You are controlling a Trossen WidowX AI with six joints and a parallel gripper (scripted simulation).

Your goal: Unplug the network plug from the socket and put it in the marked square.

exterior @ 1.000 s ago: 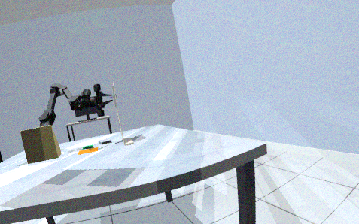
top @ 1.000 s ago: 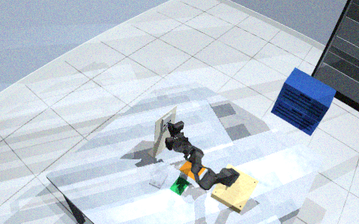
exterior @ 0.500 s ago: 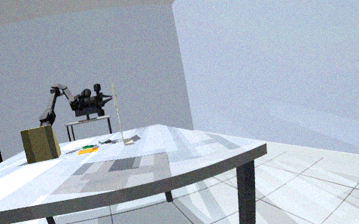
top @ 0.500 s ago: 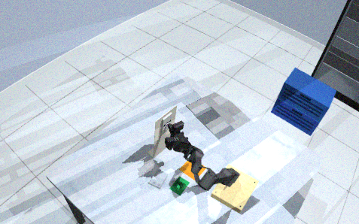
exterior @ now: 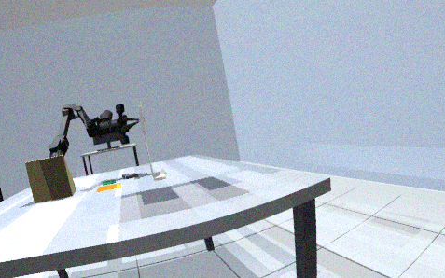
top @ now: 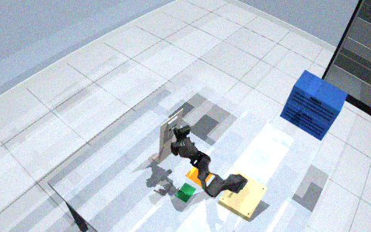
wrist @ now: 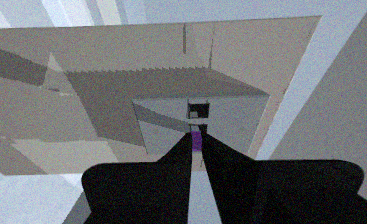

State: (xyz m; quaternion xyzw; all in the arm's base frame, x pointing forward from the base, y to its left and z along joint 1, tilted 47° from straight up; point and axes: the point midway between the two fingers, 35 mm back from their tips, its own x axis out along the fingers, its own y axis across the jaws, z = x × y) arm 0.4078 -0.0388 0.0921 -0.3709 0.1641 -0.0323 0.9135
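My gripper tip is 200 mm past the orange square, 20 mm to the left of it and 270 mm above it. Round my gripper tip: grey plate (90 mm behind, 180 mm to the left, 260 mm below); then upright panel (30 mm ahead, 110 mm below); then purple network plug (10 mm ahead).
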